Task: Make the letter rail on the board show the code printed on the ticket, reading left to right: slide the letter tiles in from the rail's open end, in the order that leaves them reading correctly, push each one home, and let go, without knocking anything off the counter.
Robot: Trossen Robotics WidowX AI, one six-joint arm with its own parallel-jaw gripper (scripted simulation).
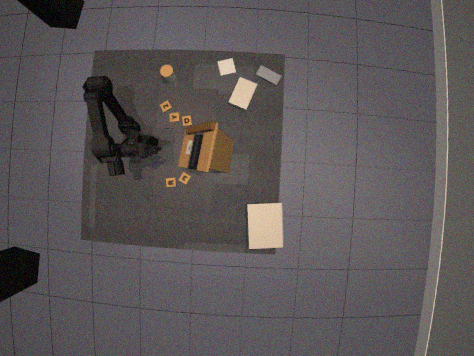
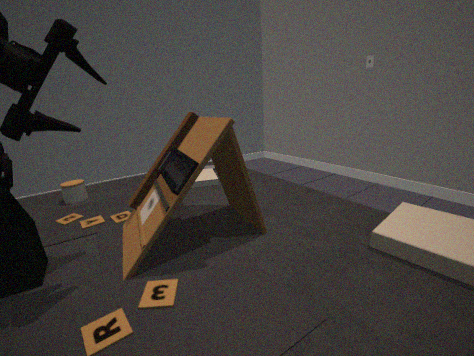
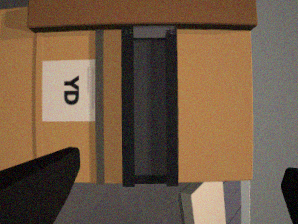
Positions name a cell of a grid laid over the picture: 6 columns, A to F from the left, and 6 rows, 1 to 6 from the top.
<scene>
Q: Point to a slanted wooden board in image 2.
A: C3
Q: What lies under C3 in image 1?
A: A slanted wooden board.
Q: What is the gripper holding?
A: Nothing.
</scene>
